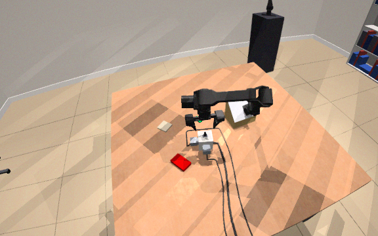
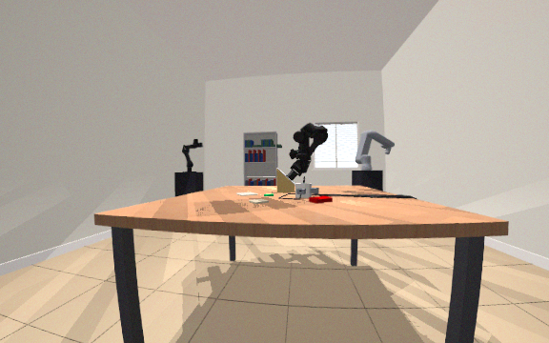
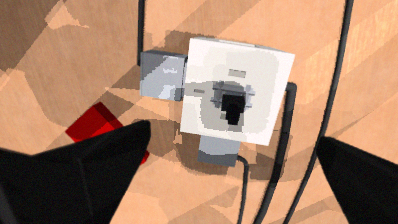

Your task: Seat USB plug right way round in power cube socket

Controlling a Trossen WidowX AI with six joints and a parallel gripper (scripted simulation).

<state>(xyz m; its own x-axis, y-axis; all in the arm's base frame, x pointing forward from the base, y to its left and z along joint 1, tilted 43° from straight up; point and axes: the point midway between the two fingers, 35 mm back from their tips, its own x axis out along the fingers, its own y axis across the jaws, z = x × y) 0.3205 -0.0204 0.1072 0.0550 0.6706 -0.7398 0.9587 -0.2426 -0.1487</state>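
The black USB plug is 40 mm below my gripper tip. From my gripper tip the other things lie so: green piece: 50 mm behind, 200 mm to the right, 130 mm below; red block: 170 mm ahead, 50 mm to the left, 120 mm below; USB socket: 60 mm below.
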